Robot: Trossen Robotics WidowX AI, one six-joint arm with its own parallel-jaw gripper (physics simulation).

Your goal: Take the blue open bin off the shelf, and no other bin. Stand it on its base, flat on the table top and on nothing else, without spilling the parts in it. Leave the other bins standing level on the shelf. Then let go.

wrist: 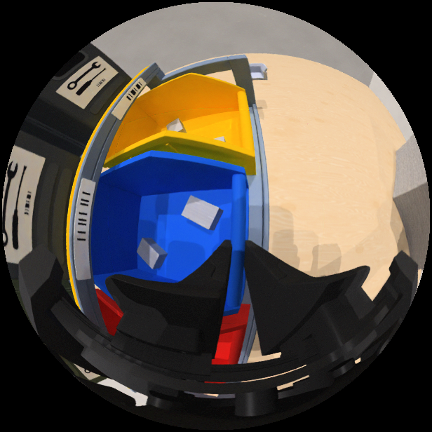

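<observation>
The blue open bin (170, 225) is in the middle of the wrist view, on the grey shelf (259, 195) between a yellow and a red bin. Two pale parts (201, 212) (152, 253) lie inside it. My gripper (236, 245) is shut on the blue bin's front wall, with one finger inside the bin and the other outside. The fingers hide the near part of the bin, and its underside does not show.
The yellow bin (210, 95), with pale parts in it, stands beyond the blue one. The red bin (227, 350) is partly hidden under my fingers. The wooden table top (320, 150) lies to the right. Dark cases with tool labels stand at the left, and a grey block (412, 175) at the far right.
</observation>
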